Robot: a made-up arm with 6 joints.
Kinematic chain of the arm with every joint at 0, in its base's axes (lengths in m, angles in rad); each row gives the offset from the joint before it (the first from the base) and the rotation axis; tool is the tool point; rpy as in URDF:
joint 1: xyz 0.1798 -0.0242 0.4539 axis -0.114 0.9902 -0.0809
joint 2: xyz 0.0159 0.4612 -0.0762 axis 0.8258 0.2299 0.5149
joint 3: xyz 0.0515 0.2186 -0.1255 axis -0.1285 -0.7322 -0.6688
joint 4: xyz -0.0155 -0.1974 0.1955 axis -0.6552 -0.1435 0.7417
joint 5: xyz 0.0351 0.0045 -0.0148 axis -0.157 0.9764 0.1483
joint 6: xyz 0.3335 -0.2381 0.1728 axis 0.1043 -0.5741 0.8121
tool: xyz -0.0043 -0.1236 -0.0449 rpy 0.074 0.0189 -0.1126
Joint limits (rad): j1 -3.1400..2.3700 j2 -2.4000..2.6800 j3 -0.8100..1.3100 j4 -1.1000..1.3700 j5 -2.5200..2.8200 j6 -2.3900..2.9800
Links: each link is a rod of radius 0.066 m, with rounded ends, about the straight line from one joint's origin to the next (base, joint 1, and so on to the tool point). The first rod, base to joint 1, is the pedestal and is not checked.
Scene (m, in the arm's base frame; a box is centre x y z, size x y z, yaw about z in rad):
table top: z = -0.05
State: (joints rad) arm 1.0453 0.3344 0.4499 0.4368 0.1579 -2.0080
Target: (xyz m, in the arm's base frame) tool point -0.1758 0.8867 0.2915
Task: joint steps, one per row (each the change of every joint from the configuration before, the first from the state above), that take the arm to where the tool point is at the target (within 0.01 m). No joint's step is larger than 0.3 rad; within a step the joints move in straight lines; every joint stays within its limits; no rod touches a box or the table.
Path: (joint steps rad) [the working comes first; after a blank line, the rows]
Joints at the target: 0.4336 -0.9807 1.3100 0.4427 -0.5575 -2.0418
Straight joint move there: clear.

1: -0.1223 -0.2630 0.1720 0.0012 -0.1431 -0.0068
2: -0.1224 -0.2630 0.1720 0.0011 -0.1431 -0.0067
3: -0.1223 -0.2630 0.1721 0.0012 -0.1431 -0.0068
4: -0.1223 -0.2630 0.1720 0.0012 -0.1430 -0.0067
5: -0.1224 -0.2631 0.1720 0.0012 -0.1431 -0.0068

